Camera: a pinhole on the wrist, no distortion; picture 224 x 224 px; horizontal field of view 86.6 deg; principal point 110.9 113.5 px. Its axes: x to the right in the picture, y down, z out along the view. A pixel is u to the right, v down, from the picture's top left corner.
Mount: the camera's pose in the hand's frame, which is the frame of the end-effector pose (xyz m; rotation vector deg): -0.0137 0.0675 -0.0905 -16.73 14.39 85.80
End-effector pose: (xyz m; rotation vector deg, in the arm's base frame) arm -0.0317 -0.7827 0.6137 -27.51 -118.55 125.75
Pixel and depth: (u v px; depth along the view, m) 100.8 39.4 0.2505
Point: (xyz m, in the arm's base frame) -0.1874 -0.9061 0.4728
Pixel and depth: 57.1 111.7 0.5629
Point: -0.1504 -1.2958 0.6164
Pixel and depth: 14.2 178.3 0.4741
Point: 0.1008 -1.3135 0.7979
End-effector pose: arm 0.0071 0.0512 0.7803 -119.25 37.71 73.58
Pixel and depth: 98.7 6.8 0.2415
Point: -0.0839 0.0591 0.5208
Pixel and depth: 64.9 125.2 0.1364
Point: -0.0841 0.0480 0.7752
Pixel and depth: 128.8 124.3 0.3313
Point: -0.2909 0.0398 0.6980
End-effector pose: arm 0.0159 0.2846 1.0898 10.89 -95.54 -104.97
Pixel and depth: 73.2 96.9 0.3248
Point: -0.0998 0.4860 1.2163
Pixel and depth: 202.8 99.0 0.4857
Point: 0.0554 0.4625 1.6964
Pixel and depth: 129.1 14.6 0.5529
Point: -0.4298 0.3996 1.5943
